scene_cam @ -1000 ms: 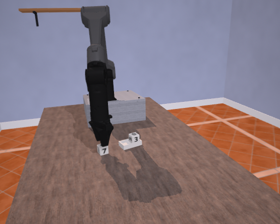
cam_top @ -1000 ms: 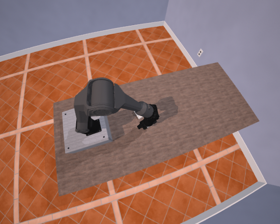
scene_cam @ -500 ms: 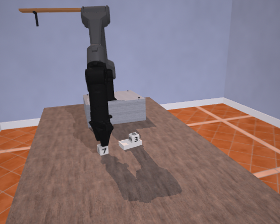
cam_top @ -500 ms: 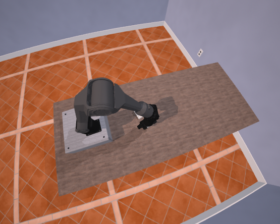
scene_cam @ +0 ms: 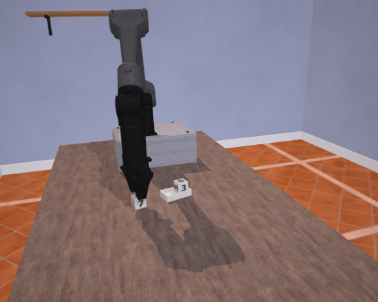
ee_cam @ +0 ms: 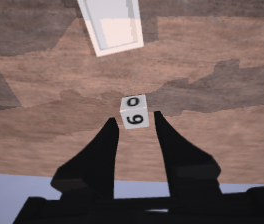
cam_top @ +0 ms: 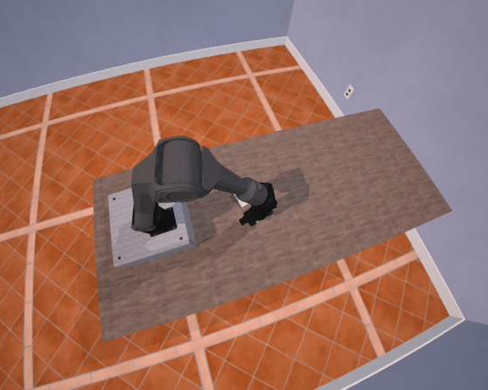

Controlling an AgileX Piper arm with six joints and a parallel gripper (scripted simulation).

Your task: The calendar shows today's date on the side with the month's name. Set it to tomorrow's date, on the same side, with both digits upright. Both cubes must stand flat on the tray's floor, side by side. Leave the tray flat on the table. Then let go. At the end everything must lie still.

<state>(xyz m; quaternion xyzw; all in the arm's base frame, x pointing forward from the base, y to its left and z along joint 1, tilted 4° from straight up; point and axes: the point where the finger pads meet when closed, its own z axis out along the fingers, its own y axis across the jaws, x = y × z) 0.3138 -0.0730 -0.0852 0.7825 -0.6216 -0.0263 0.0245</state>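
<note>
Right now the white calendar tray is 30 mm behind my hand, 100 mm to the left of it and 30 mm below it.
</note>
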